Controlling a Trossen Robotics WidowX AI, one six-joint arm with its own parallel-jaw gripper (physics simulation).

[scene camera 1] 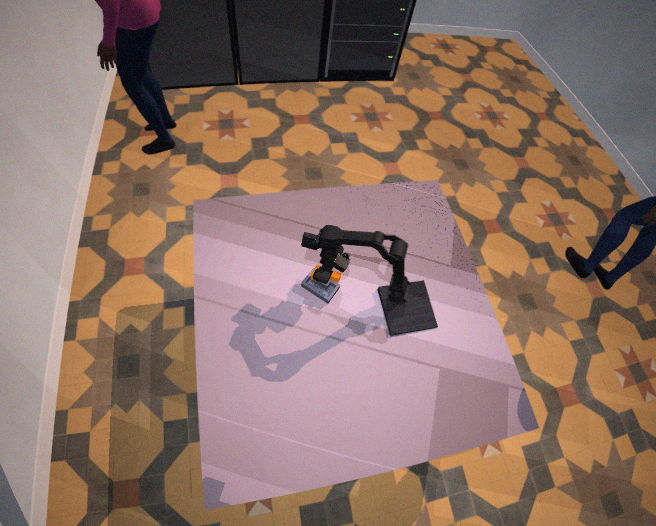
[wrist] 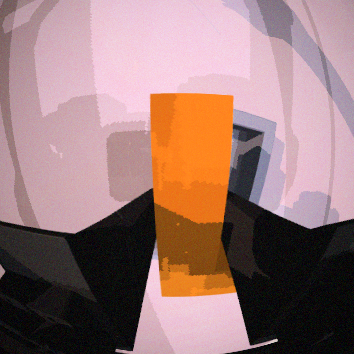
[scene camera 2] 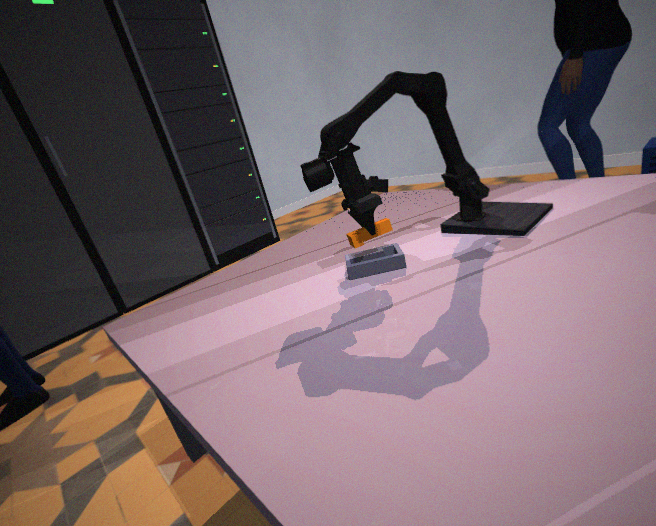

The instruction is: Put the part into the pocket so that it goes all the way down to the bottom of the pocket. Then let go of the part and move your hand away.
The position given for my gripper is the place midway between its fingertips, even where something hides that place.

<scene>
My gripper (scene camera 2: 371, 233) holds an orange block (wrist: 190, 133); nothing else touches it. Further things: a grey pocket block (wrist: 252, 136).
My gripper is seen too in the wrist view (wrist: 186, 195).
</scene>
